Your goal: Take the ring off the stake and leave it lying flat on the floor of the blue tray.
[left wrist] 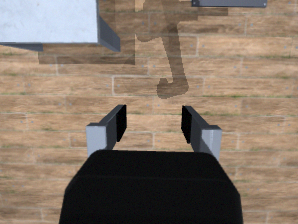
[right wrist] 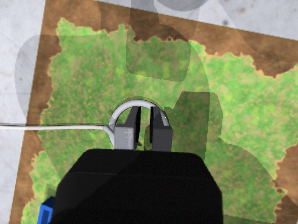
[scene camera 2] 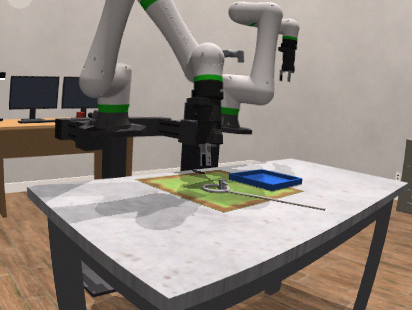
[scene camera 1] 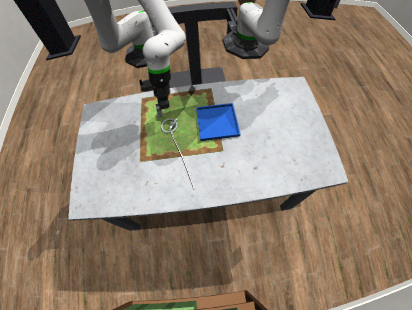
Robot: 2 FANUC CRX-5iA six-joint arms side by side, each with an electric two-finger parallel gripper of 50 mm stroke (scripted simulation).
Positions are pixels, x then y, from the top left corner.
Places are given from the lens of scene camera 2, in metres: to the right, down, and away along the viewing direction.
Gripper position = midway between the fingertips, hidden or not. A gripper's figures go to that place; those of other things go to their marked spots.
my right gripper point(scene camera 2: 205, 165): 0.00, 0.03, 1.15
blue tray point(scene camera 2: 255, 178): 0.18, 0.08, 1.34
